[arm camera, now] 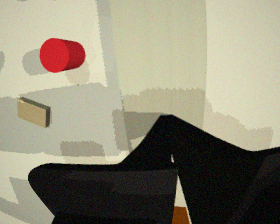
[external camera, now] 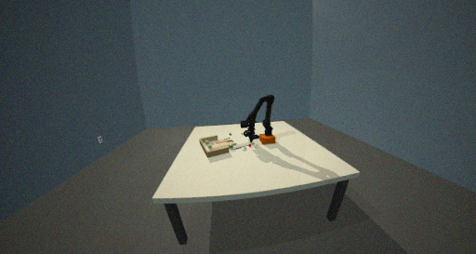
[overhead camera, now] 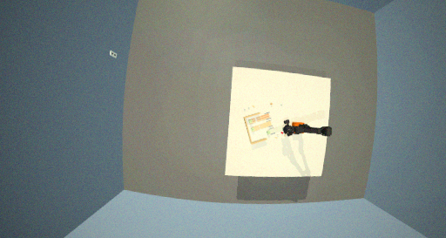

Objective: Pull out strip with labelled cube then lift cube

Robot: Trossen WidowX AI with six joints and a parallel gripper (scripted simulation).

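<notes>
My gripper tip is now 9 cm short of the strip and 5 cm to the right of it. Also, from my gripper tip: red cube (1 cm ahead, 7 cm to the left, 1 cm above).
</notes>
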